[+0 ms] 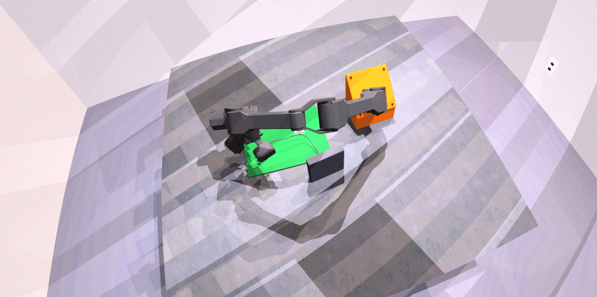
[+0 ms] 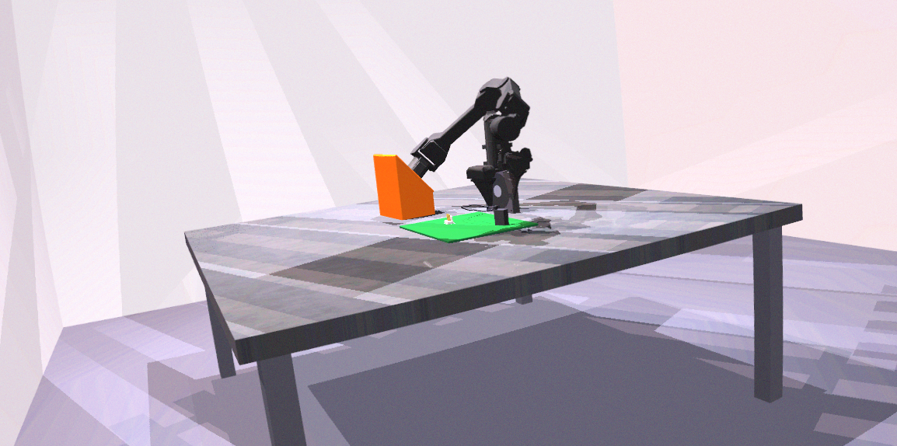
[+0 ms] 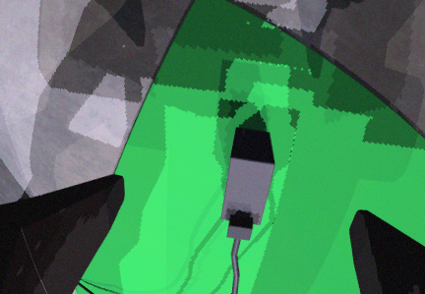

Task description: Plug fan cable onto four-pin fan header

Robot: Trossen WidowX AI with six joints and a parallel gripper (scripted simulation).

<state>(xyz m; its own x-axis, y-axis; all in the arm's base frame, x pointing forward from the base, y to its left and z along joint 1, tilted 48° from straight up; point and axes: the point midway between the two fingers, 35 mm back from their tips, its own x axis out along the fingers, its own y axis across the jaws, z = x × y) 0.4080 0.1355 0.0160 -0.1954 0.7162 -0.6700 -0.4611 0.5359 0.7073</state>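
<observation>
Right now my gripper tip is 40 mm above the black fan plug. Round my gripper tip: green board: 80 mm behind, 70 mm to the right, 70 mm below; fan: 210 mm behind, 90 mm to the left.
</observation>
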